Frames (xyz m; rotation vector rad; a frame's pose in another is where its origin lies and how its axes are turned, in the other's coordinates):
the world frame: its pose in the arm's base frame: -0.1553 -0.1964 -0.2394 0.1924 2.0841 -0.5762
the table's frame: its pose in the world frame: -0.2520 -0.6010 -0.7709 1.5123 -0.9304 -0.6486
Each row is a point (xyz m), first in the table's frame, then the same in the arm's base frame.
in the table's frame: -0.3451 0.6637 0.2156
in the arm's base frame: -0.0398 -0.4142 0.5982
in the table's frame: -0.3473 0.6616 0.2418
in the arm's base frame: -0.0366 -0.4199 0.6238
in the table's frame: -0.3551 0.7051 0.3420
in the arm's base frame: 0.0190 -0.4653 0.7065
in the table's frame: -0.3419 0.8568 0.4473
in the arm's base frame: 0.1567 -0.5778 0.7583
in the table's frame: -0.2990 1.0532 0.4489
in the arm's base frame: 0.3018 -0.7011 0.6941
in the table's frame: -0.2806 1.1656 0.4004
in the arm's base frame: 0.3808 -0.7505 0.6125
